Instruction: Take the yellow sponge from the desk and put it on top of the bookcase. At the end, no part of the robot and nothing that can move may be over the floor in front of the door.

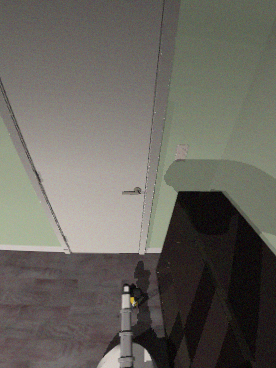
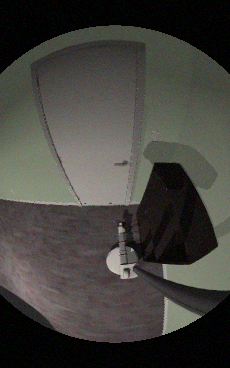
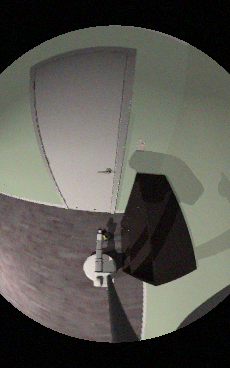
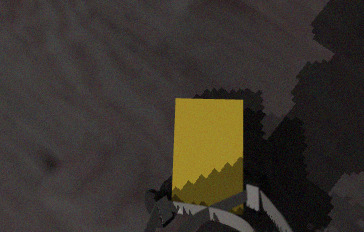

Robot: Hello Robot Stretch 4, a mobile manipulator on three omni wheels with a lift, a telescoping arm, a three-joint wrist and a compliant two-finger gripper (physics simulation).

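Places are measured from the robot's base along level axes (x ahead, y right, z down), in millimetres.
Pixels of known places: gripper, fingertip midpoint: (image 1: 136, 303) (image 2: 124, 230) (image 3: 106, 238) (image 4: 205, 188).
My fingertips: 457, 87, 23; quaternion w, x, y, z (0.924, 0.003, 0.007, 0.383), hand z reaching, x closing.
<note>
For each thing: its top centre in the pictures, then the offset to it from my fingertips, as dx, dy, dz.
- yellow sponge, top centre: (image 4: 208, 154) +31, -22, -43
- switch plate, top centre: (image 1: 183, 144) (image 3: 141, 140) +472, +270, -1272
The yellow sponge (image 1: 133, 301) (image 2: 123, 230) (image 3: 104, 237) (image 4: 207, 145) is low at the dark wood floor, in front of the arm; whether it touches the floor I cannot tell. My gripper (image 1: 136, 296) (image 4: 205, 188) is shut on its near end, with one fingertip at each side. The far part of the sponge sticks out beyond the fingers. The dark bookcase (image 1: 187, 285) (image 2: 172, 215) (image 3: 162, 235) stands to the right of the gripper. The white door (image 1: 100, 150) (image 2: 90, 120) (image 3: 77, 125) is ahead. The desk does not show.
The arm (image 1: 126, 325) (image 2: 123, 245) (image 3: 99, 250) reaches toward the door, beside the bookcase. The green wall (image 1: 210, 100) is behind and right of the bookcase, with a switch plate (image 1: 182, 151) near the door frame. Dark shadows lie on the floor between arm and bookcase.
</note>
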